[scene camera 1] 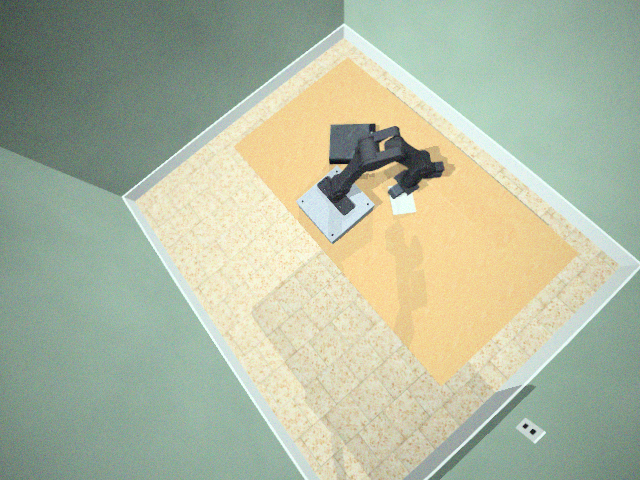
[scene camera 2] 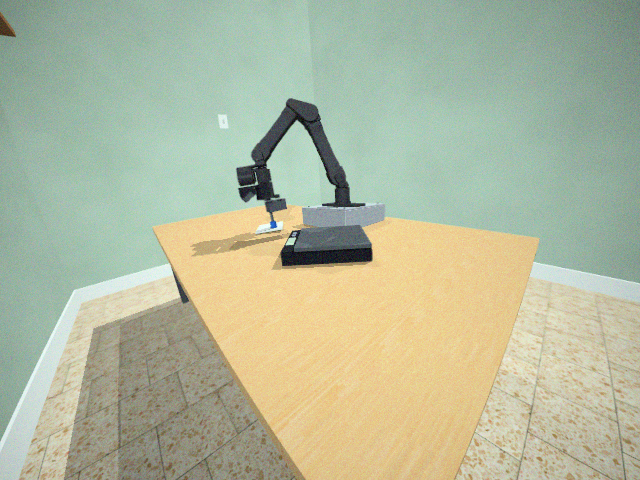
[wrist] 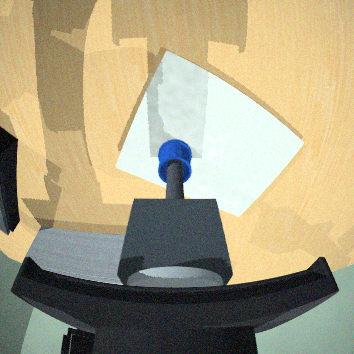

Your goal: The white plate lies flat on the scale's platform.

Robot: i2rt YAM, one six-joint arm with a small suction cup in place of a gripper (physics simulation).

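Seen in the pictures: hand, tool point: (scene camera 2: pixel 274 229) (wrist: pixel 174 149); arm's base, link origin: (scene camera 1: pixel 335 195) (scene camera 2: pixel 342 205).
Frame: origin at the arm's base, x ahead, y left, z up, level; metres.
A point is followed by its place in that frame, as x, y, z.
The white plate (scene camera 1: pixel 405 205) @(0.238, -0.239, -0.069) (scene camera 2: pixel 267 229) @(0.282, -0.165, -0.067) (wrist: pixel 242 154) @(0.244, -0.230, -0.069) is a thin square lying flat on the wooden table (scene camera 1: pixel 461 267) @(0.223, -0.617, -0.078) (scene camera 2: pixel 390 362) @(0.492, 0.546, -0.078), right of the arm's base. My suction cup (scene camera 2: pixel 272 224) (wrist: pixel 174 164) @(0.248, -0.168, -0.076) is blue and stands straight down on the plate near its edge, touching its top face; in the overhead view the wrist head (scene camera 1: pixel 398 190) @(0.211, -0.180, 0.047) hides it. The black scale (scene camera 1: pixel 348 141) @(0.249, 0.194, -0.033) (scene camera 2: pixel 328 239) @(0.290, 0.219, -0.033) with its grey platform stands apart from the plate, on the other side of the base, and nothing lies on it.
The arm's grey base block (scene camera 1: pixel 325 215) @(-0.096, -0.040, -0.009) (scene camera 2: pixel 344 214) @(0.104, 0.108, -0.007) (wrist: pixel 67 251) @(0.106, 0.014, -0.035) stands between the plate and the scale. The scale's dark edge (wrist: pixel 8 189) @(0.218, 0.084, -0.056) shows at the left of the wrist view. The table's edge (scene camera 2: pixel 175 267) @(0.645, -0.049, -0.078) runs near the plate's side.
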